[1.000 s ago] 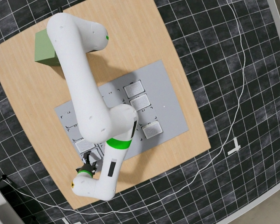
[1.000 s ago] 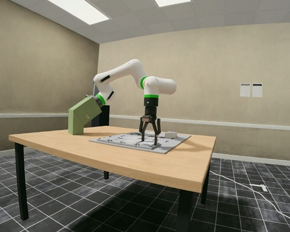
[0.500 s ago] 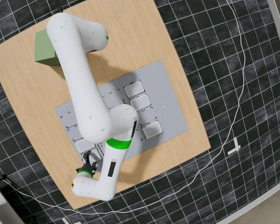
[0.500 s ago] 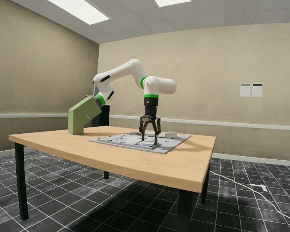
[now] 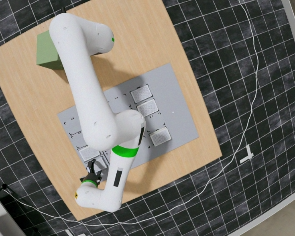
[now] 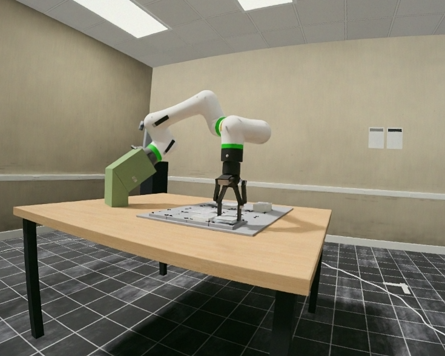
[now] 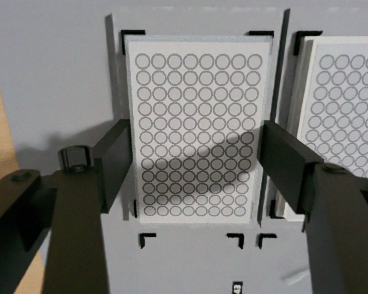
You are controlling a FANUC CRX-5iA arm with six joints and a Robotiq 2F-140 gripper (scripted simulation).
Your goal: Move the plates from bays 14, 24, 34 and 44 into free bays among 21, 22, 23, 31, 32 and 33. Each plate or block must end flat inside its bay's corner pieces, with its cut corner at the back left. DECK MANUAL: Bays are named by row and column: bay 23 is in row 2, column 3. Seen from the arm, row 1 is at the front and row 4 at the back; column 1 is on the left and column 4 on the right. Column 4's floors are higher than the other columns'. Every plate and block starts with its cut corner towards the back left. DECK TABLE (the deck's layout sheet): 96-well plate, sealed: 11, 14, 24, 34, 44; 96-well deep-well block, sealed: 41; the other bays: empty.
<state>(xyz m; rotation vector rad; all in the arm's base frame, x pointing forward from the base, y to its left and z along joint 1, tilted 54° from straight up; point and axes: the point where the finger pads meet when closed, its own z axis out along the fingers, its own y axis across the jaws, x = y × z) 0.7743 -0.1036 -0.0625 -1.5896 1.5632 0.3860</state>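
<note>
My gripper is now 90 mm past the white block, 480 mm to the right of it and 30 mm above it. Also, from my hand: sealed plate 400 mm behind, 430 mm to the left, 40 mm below.
</note>
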